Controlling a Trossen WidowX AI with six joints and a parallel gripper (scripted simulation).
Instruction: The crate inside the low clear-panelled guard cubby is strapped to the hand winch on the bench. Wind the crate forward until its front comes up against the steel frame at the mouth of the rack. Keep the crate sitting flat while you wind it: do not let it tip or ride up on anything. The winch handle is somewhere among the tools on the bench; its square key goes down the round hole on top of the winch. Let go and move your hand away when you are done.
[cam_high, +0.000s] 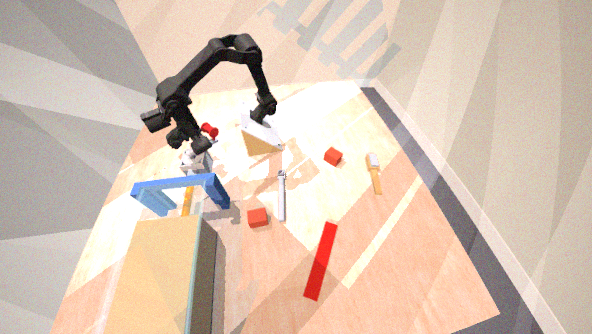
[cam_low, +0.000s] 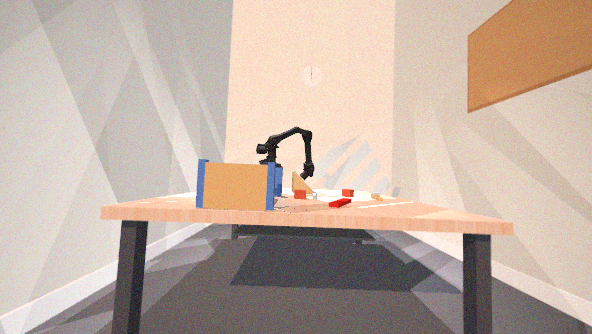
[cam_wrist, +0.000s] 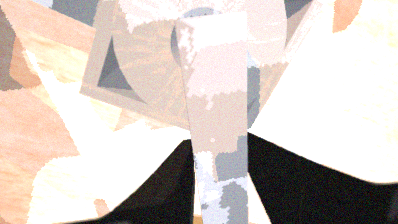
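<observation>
Now: gripper tip 20 mm past the red grip, 50 mm to the right of it and 50 mm below it. The rest, counted from my gripper tip: blue steel frame 180 mm ahead, 50 mm to the right; grey winch 10 mm ahead, 50 mm to the right, 70 mm below; grey crank arm 10 mm behind, 10 mm to the left, 20 mm above.
</observation>
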